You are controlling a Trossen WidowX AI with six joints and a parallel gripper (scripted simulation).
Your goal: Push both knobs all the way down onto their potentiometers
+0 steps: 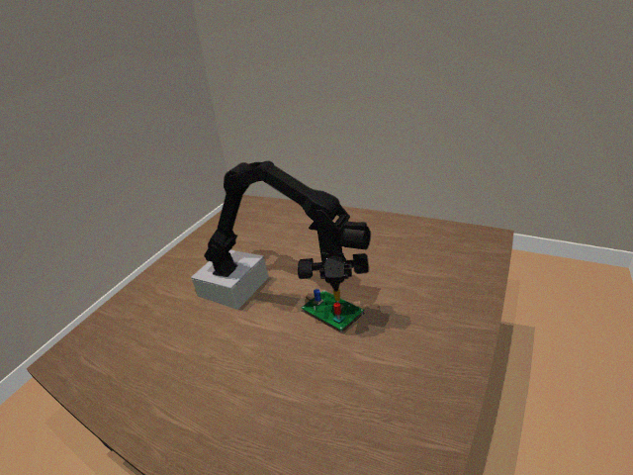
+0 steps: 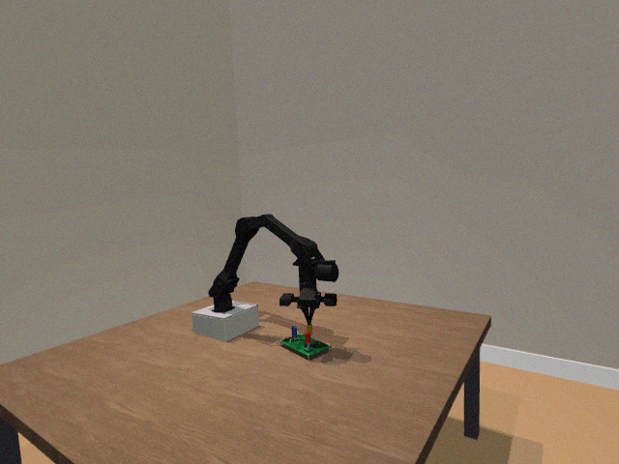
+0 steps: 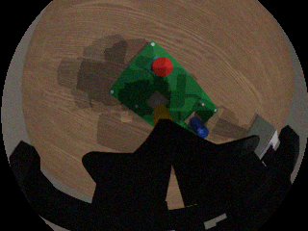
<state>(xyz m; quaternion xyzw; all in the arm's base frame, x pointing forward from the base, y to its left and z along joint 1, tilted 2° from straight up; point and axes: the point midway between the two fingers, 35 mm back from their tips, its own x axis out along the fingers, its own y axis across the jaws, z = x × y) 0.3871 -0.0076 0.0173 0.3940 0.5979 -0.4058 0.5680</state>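
The orange knob lies 2 cm below my gripper tip. From my gripper tip the other things lie so: blue knob 7 cm behind, 4 cm below, 1 cm to the left.
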